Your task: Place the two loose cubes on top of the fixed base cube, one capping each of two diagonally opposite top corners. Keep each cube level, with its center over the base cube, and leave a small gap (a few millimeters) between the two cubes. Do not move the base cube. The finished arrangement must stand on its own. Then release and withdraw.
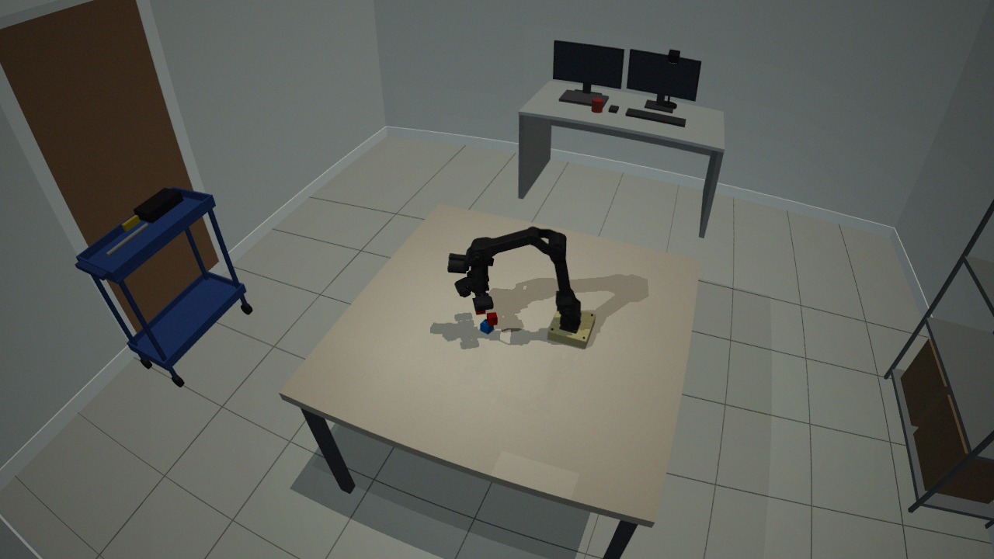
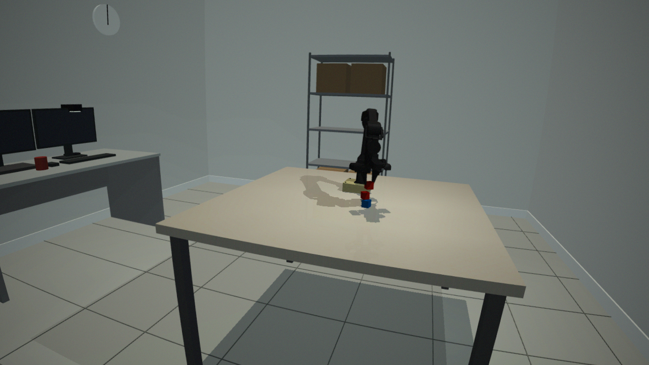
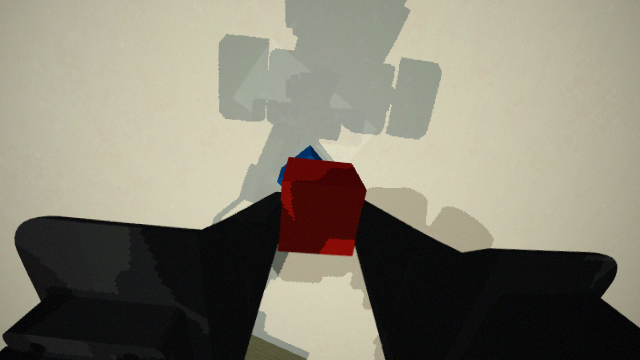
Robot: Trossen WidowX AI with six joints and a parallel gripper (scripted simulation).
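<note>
Now: the red cube 40 mm behind my gripper tip, 20 mm to the right of it and 60 mm below it. From my gripper tip the other things lie so: blue cube: 20 mm behind, 10 mm to the right, 100 mm below.
</note>
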